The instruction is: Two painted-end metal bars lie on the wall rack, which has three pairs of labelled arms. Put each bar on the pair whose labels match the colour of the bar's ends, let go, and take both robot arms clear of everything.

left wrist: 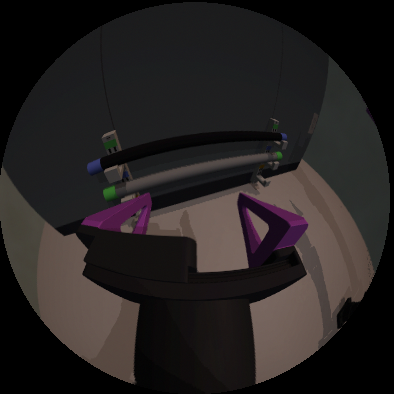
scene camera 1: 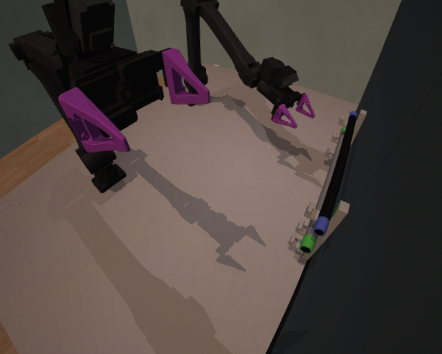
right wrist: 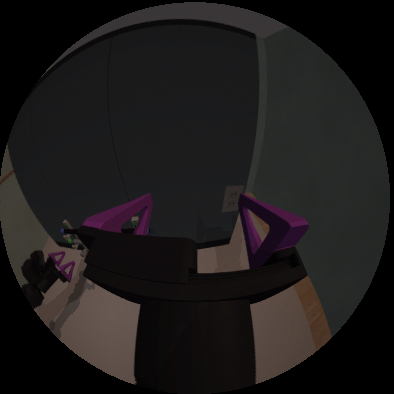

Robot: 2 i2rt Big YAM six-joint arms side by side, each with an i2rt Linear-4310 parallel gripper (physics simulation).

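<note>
A bracket (left wrist: 120,172) is visible to me. There is a dark wall panel (scene camera 1: 368,280) too, and I find the panel (right wrist: 183,99) again from my right wrist. My right gripper (scene camera 1: 172,117) is in sight, and the wrist picture has that same right gripper (right wrist: 194,198). I can also see my left gripper (scene camera 1: 305,122), which appears once more as the left gripper (left wrist: 194,197).
</note>
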